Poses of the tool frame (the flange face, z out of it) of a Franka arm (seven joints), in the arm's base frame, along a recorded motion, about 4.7 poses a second.
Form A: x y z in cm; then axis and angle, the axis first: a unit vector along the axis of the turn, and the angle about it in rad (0 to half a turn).
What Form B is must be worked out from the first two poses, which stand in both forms.
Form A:
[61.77 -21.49 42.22 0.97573 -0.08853 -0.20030 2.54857]
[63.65 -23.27 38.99 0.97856 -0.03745 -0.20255 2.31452]
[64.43 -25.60 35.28 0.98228 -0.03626 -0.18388 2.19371]
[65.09 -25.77 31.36 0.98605 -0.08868 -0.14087 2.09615]
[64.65 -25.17 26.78 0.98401 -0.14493 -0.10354 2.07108]
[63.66 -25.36 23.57 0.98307 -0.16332 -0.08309 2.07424]
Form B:
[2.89 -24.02 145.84 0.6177 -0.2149 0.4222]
[-5.39 -21.10 130.69 0.6365 -0.2327 0.3899]
[-5.62 -18.39 123.94 0.6443 -0.2560 0.3528]
[0.56 -16.58 119.48 0.6509 -0.2577 0.3136]
[7.19 -16.14 118.87 0.6465 -0.2517 0.2678]
[9.86 -15.32 119.31 0.6366 -0.2536 0.2357]

